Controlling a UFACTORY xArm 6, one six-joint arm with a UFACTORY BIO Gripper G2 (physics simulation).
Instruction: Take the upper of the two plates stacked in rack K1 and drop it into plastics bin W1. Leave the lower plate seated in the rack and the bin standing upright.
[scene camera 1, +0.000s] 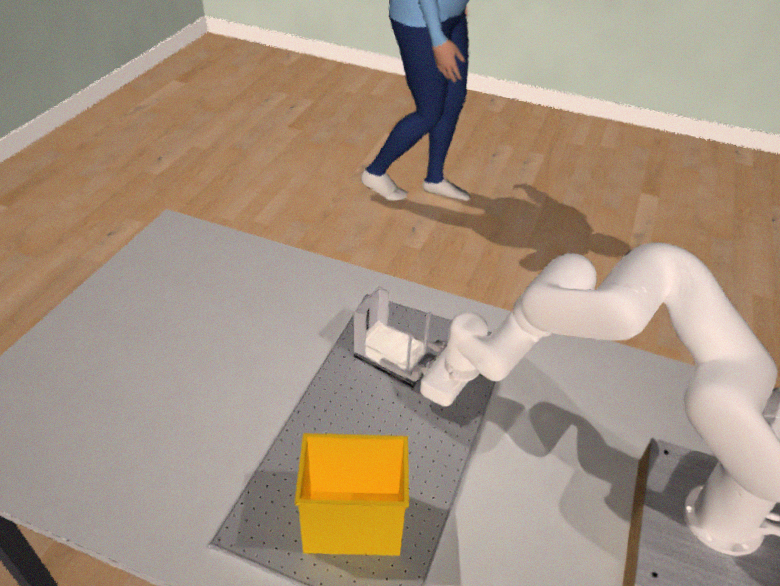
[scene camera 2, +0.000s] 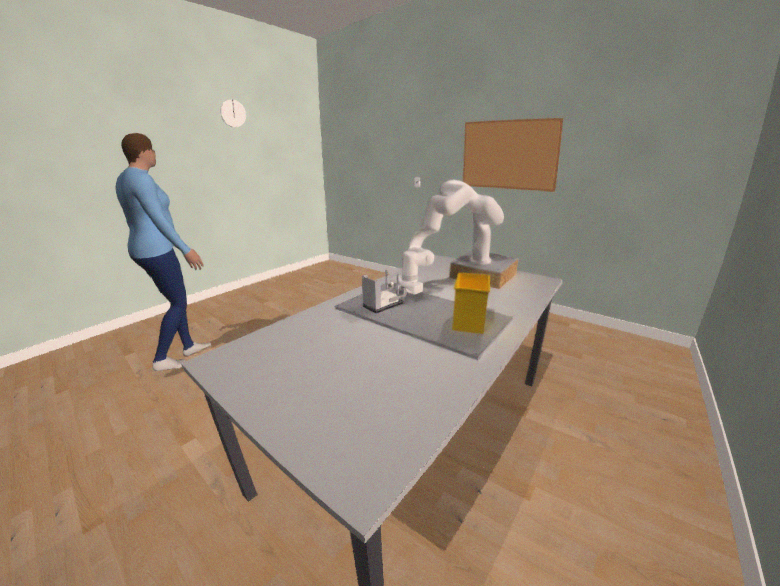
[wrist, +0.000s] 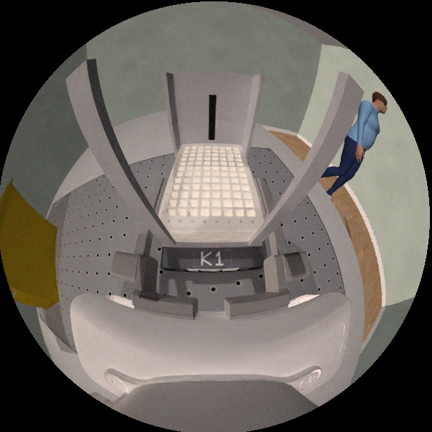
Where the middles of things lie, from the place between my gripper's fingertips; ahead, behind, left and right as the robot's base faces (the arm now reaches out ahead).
Right now my hand is 3 cm past the yellow plastics bin W1 (scene camera 1: 352, 490), 40 cm to the right of it and 5 cm below it.
